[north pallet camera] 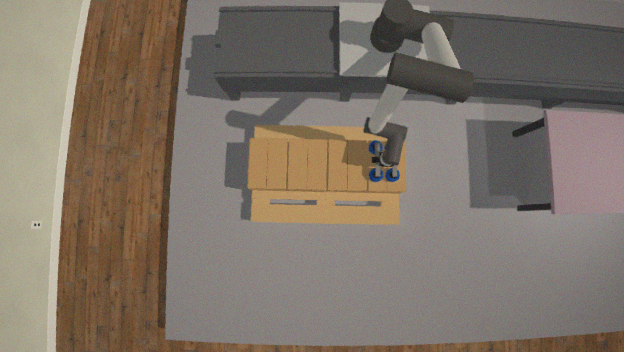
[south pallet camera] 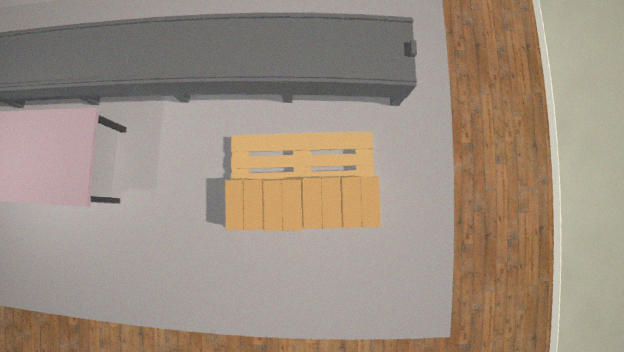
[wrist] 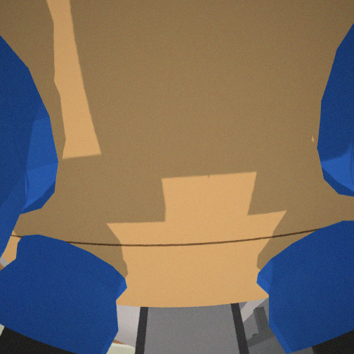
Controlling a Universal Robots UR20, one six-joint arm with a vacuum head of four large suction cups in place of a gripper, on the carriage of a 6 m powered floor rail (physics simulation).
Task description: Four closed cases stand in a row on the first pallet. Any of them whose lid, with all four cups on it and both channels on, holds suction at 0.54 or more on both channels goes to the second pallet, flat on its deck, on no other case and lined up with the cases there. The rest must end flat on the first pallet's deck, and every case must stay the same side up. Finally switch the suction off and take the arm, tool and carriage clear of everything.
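Places are measured from the arm's base along level axes (x ahead, y left, z up), in millimetres.
Pixels of known places: arm's base, origin of the base link: [north pallet camera: 386, 38].
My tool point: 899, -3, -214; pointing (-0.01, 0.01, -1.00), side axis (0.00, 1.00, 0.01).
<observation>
Ahead of a thing's pixels: the offset from my tool point to its top centre, as dx, dy, dz. Level surfaces: height alone.
Tan closed cases {+21, -879, -10} [north pallet camera: 277, 165] stand side by side across the middle of the first pallet [north pallet camera: 325, 212] in the north pallet camera view. My suction head [north pallet camera: 384, 161] [wrist: 182, 200] hangs over the rightmost case {+31, +30, -10} [north pallet camera: 383, 186] of that row. In the wrist view blue cups frame a shaded tan lid [wrist: 200, 125], crossed by a thin dark line. The cups' shadows lie on the lid, and the cups look a little above it, holding nothing; one cup is hidden in the north view. The second pallet [south pallet camera: 300, 141] carries a row of similar cases [south pallet camera: 272, 205] along its near side.
The white carriage [north pallet camera: 350, 12] sits on the dark floor rail [north pallet camera: 280, 42] [south pallet camera: 250, 50] behind the pallets, with the arm [north pallet camera: 430, 77] reaching over the first pallet. A pink table {dz +174} [north pallet camera: 590, 160] [south pallet camera: 45, 155] with dark legs stands between the two pallets.
</observation>
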